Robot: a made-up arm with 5 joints. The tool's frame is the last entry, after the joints.
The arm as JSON. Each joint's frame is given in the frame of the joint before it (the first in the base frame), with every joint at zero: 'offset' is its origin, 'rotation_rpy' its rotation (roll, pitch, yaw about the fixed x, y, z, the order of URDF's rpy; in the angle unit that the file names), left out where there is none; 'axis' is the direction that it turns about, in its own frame. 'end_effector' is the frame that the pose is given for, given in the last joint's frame.
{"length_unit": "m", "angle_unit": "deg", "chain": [
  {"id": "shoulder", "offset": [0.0, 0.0, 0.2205], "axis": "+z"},
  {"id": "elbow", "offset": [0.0, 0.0, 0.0], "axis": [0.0, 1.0, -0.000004]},
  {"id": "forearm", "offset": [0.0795, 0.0, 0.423], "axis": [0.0, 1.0, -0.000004]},
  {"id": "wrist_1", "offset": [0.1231, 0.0, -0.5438], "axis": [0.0, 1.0, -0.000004]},
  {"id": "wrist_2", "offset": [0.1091, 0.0, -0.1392], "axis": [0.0, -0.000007, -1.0]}
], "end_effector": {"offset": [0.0, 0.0, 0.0], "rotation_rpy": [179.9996, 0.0, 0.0]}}
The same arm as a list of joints. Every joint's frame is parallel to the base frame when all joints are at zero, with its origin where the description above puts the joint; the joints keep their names.
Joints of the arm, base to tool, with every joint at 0 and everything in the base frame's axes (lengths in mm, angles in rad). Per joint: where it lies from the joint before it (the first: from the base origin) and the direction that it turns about. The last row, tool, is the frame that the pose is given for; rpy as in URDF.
shoulder: xyz 0.0 0.0 220.5 axis 0 0 1
elbow: xyz 0.0 0.0 0.0 axis 0 1 0
forearm: xyz 79.5 0.0 423.0 axis 0 1 0
wrist_1: xyz 123.1 0.0 -543.8 axis 0 1 0
wrist_2: xyz 109.1 0.0 -139.2 axis 0 0 -1
tool: xyz 0.0 0.0 0.0 rpy 3.1416 0.0000 0.0000

